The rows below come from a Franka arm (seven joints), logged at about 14 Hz.
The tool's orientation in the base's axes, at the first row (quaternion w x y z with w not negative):
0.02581 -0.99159 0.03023 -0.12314
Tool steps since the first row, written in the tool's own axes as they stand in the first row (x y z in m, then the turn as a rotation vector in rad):
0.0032 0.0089 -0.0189 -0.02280 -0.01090 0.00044
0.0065 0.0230 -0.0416 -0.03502 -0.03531 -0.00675
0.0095 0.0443 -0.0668 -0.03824 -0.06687 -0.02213
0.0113 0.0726 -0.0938 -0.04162 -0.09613 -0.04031
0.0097 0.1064 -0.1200 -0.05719 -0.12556 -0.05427
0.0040 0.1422 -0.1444 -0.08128 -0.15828 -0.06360
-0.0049 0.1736 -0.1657 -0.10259 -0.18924 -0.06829
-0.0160 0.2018 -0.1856 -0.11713 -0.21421 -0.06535
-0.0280 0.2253 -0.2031 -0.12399 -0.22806 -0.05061
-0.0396 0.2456 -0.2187 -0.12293 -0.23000 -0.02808
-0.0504 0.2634 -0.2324 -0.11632 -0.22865 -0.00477
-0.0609 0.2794 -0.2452 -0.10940 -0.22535 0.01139
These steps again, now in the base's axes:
-0.0020 -0.0099 0.0186 -0.02137 0.01240 -0.00532
-0.0052 -0.0252 0.0405 -0.03366 0.03723 0.00011
-0.0096 -0.0477 0.0644 -0.03887 0.06823 0.01607
-0.0160 -0.0772 0.0893 -0.04504 0.09682 0.03457
-0.0258 -0.1120 0.1123 -0.06196 0.12658 0.04604
-0.0392 -0.1483 0.1325 -0.08581 0.16039 0.05114
-0.0548 -0.1800 0.1491 -0.10593 0.19246 0.05233
-0.0719 -0.2082 0.1640 -0.11794 0.21844 0.04742
-0.0891 -0.2316 0.1767 -0.12022 0.23335 0.03229
-0.1052 -0.2518 0.1878 -0.11355 0.23620 0.01085
-0.1200 -0.2694 0.1974 -0.10150 0.23543 -0.01020
-0.1342 -0.2852 0.2063 -0.09101 0.23239 -0.02436

